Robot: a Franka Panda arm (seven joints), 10 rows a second.
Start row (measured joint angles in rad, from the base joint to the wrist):
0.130 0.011 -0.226 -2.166 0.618 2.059 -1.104
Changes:
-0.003 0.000 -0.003 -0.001 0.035 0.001 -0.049
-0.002 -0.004 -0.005 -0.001 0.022 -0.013 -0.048
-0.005 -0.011 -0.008 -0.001 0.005 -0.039 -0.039
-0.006 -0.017 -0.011 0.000 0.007 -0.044 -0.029
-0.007 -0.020 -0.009 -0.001 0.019 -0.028 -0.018
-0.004 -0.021 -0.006 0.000 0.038 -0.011 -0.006
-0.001 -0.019 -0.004 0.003 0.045 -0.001 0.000
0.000 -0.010 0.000 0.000 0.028 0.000 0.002
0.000 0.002 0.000 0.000 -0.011 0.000 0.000
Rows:
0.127 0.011 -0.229 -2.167 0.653 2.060 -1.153
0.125 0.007 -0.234 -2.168 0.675 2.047 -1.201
0.120 -0.004 -0.242 -2.169 0.680 2.008 -1.240
0.114 -0.021 -0.253 -2.169 0.687 1.964 -1.269
0.107 -0.041 -0.262 -2.170 0.706 1.936 -1.287
0.103 -0.062 -0.268 -2.170 0.744 1.925 -1.293
0.102 -0.081 -0.272 -2.167 0.789 1.924 -1.293
0.102 -0.091 -0.272 -2.167 0.817 1.924 -1.291
0.102 -0.089 -0.272 -2.167 0.806 1.924 -1.291

